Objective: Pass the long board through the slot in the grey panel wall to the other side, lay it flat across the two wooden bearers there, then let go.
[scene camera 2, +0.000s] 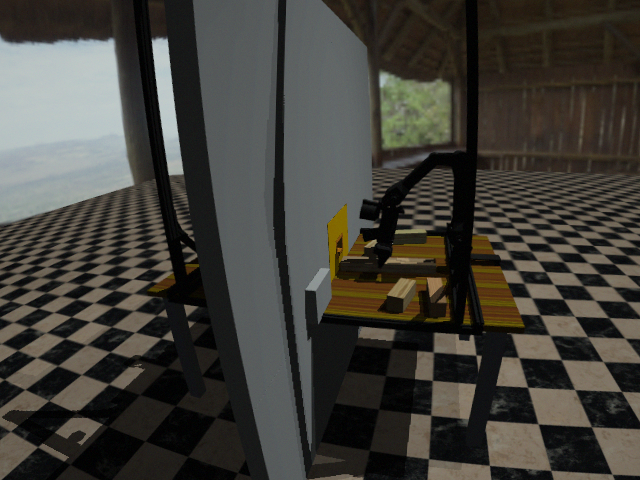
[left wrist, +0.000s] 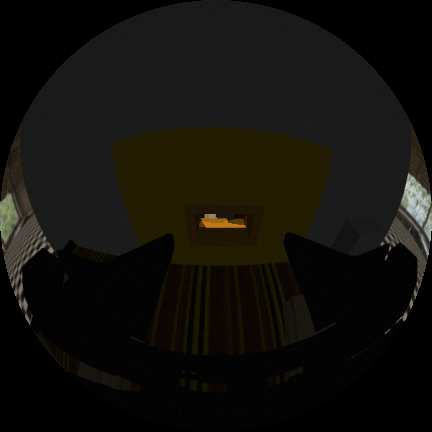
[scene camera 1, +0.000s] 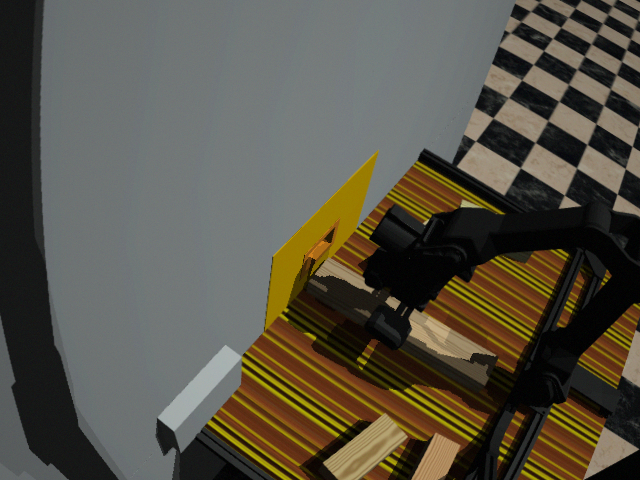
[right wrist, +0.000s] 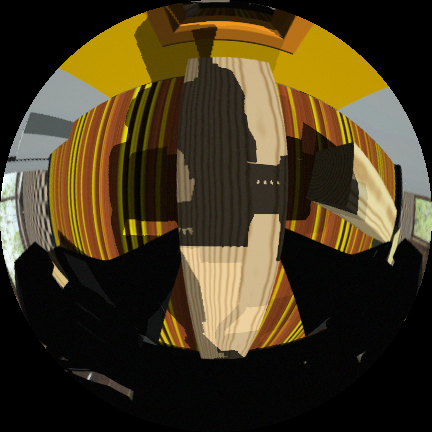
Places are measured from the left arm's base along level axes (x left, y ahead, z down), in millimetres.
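Pixels of known places: left gripper, between the fingertips: (left wrist: 230,239); right gripper, between the fingertips: (scene camera 2: 380,264) (right wrist: 230,232); right arm's base, origin of its link: (scene camera 1: 535,392).
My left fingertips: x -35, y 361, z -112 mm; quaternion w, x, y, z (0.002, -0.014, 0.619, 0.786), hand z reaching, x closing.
Observation:
For each thing: its top centre in the pictures, then the offset to it from my left fingertips. "*": a spot on its surface instead.
- long board, centre of its top: (right wrist: 230,280) (scene camera 1: 405,320) (scene camera 2: 388,260) dx +8, dy +297, dz +99 mm
- orange-rimmed slot, a spot on its surface: (right wrist: 225,34) (scene camera 1: 317,260) * dx -2, dy +124, dz +75 mm
- grey wall's yellow panel, a spot on its surface: (left wrist: 220,170) * dx +6, dy +71, dz -29 mm
- grey block, a spot on its surface: (scene camera 1: 201,395) * dx -316, dy +146, dz +31 mm
The long board (scene camera 1: 454,343) (scene camera 2: 413,267) (right wrist: 227,280) lies flat on the striped table, one end close below the orange-rimmed slot (scene camera 1: 319,249) (left wrist: 225,209) (right wrist: 225,34) in the grey wall's yellow panel (scene camera 1: 297,248) (scene camera 2: 338,222) (left wrist: 220,170) (right wrist: 345,70). My right gripper (right wrist: 230,232) is shut on the long board around its middle, a finger against each side. My left gripper (left wrist: 230,239) is open and empty on the other side, facing the slot. Two pale wooden pieces (left wrist: 299,320) (left wrist: 102,376), seemingly the bearers, show low in the left wrist view, partly hidden by that gripper.
Two loose wood blocks (scene camera 1: 364,448) (scene camera 1: 438,457) (scene camera 2: 401,295) (scene camera 2: 436,298) lie in front of the board. Another block (scene camera 2: 370,249) (right wrist: 377,200) lies behind it, with a pale one (scene camera 2: 410,237) further back. The grey wall (scene camera 1: 180,155) (scene camera 2: 325,118) rises high; a grey block (scene camera 1: 201,395) (scene camera 2: 318,297) juts from it.

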